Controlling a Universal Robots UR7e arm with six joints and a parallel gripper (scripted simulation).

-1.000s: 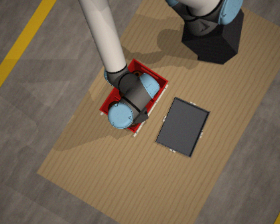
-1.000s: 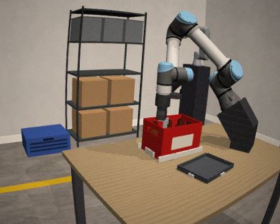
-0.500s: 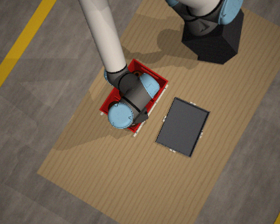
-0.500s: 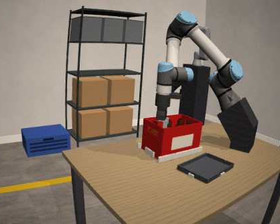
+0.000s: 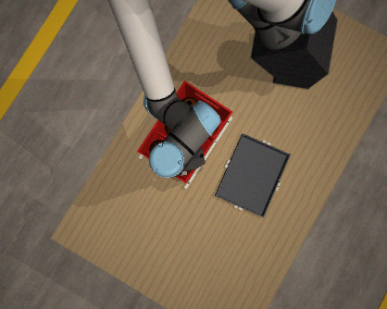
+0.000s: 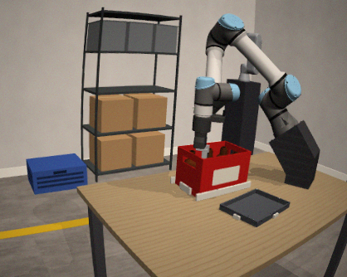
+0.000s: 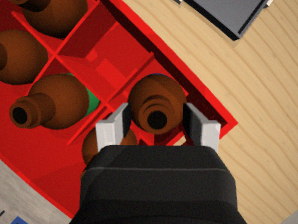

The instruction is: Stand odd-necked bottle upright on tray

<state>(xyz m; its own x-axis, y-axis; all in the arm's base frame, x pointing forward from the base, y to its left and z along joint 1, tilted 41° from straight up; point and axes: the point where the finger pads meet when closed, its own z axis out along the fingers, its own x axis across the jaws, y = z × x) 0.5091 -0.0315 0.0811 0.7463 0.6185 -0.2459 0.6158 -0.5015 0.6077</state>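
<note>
Right now the red crate is 10 cm behind my hand, 4 cm to the right of it and 8 cm below it. Also, from my hand: dark grey tray 9 cm behind, 24 cm to the left, 15 cm below.
</note>
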